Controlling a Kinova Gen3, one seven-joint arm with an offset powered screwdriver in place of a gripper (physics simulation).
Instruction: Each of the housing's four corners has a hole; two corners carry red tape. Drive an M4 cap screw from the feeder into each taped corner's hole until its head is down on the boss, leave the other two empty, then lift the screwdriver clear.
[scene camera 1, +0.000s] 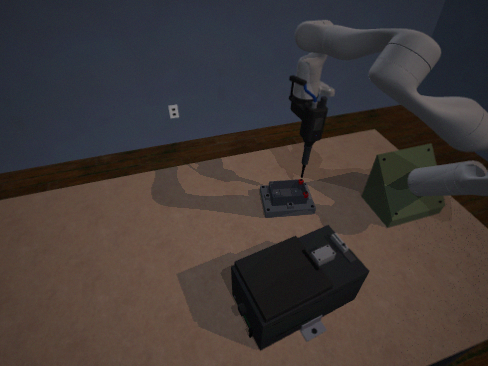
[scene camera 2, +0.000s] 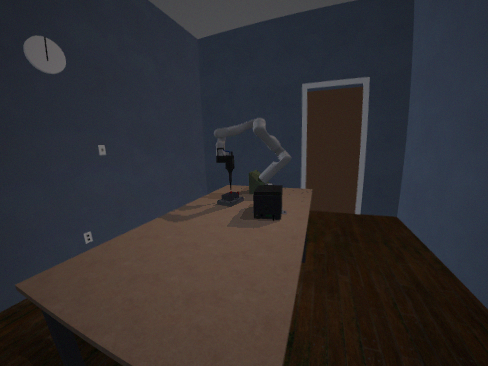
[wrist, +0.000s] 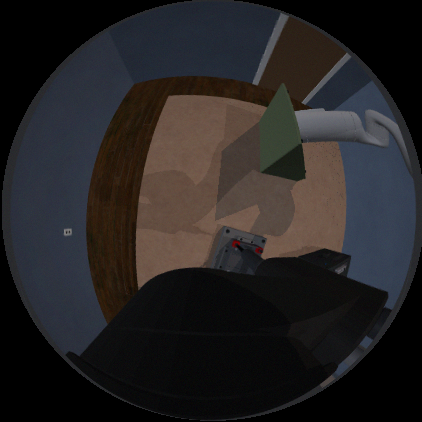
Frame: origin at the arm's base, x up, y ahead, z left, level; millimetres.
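Seen in the pictures: hand, tool point: (scene camera 1: 301, 177) (scene camera 2: 230, 190) (wrist: 237, 245); arm's base, link origin: (scene camera 1: 419, 182) (scene camera 2: 262, 179) (wrist: 298, 127).
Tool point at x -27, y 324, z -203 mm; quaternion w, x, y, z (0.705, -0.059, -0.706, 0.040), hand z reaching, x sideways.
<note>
Pixels of each thing's middle, then the offset from my tool point to it. "pt": a spot on its surface instead. Level surfaces: height alone.
- dark grey housing, body centre: (wrist: 239, 263) (scene camera 1: 287, 192) (scene camera 2: 230, 196) dx -32, dy +61, dz +15 mm
- far taped corner, surface spot: (wrist: 236, 244) (scene camera 1: 301, 180) pt dx -11, dy +0, dz +1 mm
- screwdriver, body centre: (wrist: 241, 249) (scene camera 1: 303, 170) (scene camera 2: 230, 186) dx +32, dy -1, dz +0 mm
- black feeder, body centre: (scene camera 1: 296, 282) (wrist: 319, 291) (scene camera 2: 269, 199) dx +4, dy +223, dz +332 mm
- table, surface height: dx -82 mm
- small grey bracket, body centre: (scene camera 1: 314, 331) dx -79, dy +220, dz +428 mm
The dark grey housing (scene camera 1: 288, 193) (scene camera 2: 230, 196) (wrist: 233, 258) sits on its base plate on the table. Two of its corners carry red tape: the far taped corner (scene camera 1: 300, 182) (wrist: 236, 244) and the near taped corner (scene camera 1: 306, 195) (wrist: 259, 250). My screwdriver (scene camera 1: 302, 175) (scene camera 2: 230, 188) (wrist: 240, 247) points down with its tip at or just above the far taped corner. Whether a screw is on the bit, and whether one sits in the near taped hole, is too small to tell. The black feeder (scene camera 1: 282, 277) (scene camera 2: 268, 202) (wrist: 325, 256) stands nearer scene camera 1. My tool's body hides part of the housing in the wrist view.
A green wedge-shaped mount (scene camera 1: 400, 190) (scene camera 2: 254, 182) (wrist: 281, 137) holds the arm's base on the table (scene camera 1: 125, 240) (scene camera 2: 200, 270) (wrist: 185, 120). A small grey bracket (scene camera 1: 313, 330) sticks out from the feeder's side. A wall with an outlet (scene camera 1: 173, 111) runs behind the table.
</note>
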